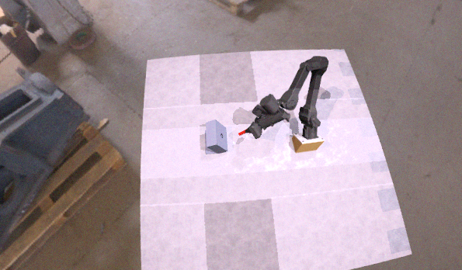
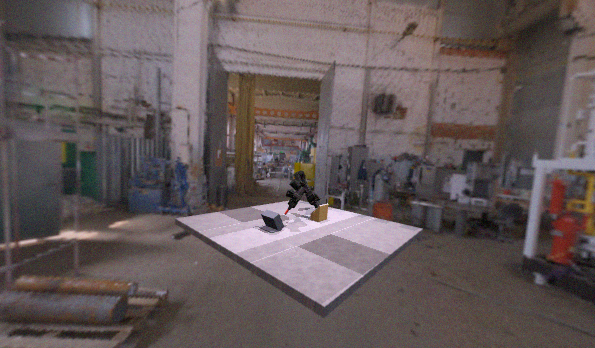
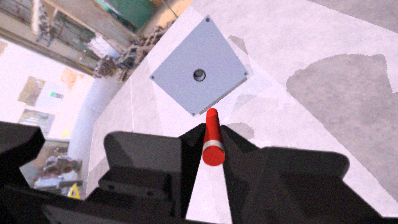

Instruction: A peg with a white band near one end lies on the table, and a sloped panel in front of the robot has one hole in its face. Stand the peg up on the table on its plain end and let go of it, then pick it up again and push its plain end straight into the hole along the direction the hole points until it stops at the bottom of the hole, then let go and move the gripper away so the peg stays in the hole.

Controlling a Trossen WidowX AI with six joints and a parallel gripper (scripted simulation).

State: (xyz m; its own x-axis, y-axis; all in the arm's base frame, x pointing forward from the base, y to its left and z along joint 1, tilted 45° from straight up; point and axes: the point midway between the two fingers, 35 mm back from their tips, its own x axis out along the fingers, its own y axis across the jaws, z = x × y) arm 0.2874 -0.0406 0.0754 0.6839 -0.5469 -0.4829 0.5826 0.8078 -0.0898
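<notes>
My gripper tip is now 14 cm short of the grey sloped panel, 2 cm to the left of it and 6 cm above it. Also, from my gripper tip: peg: 1 cm behind, 1 cm above.
</notes>
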